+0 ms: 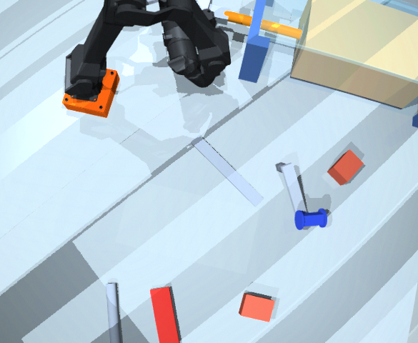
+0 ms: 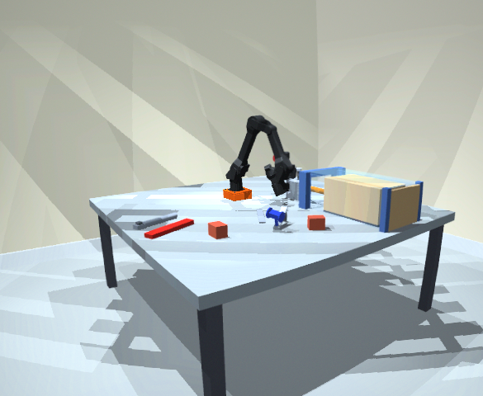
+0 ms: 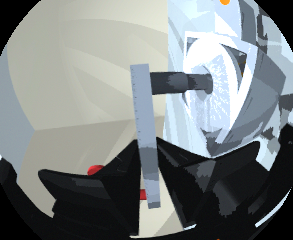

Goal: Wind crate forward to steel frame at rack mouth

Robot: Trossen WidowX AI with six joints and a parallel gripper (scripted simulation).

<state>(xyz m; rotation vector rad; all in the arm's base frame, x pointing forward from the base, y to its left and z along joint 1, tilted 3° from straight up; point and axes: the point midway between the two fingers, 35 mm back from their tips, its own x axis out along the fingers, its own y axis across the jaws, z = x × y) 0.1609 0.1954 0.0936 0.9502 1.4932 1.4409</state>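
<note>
The grey crank handle is 2 cm to the right of my gripper tip, 1 cm behind it and 1 cm above it. Round my gripper tip: red knob 4 cm behind, 4 cm above, 3 cm to the right; then round winch 11 cm below, 3 cm ahead, 1 cm to the left; then blue steel frame 20 cm ahead, 3 cm below, 1 cm to the left.
</note>
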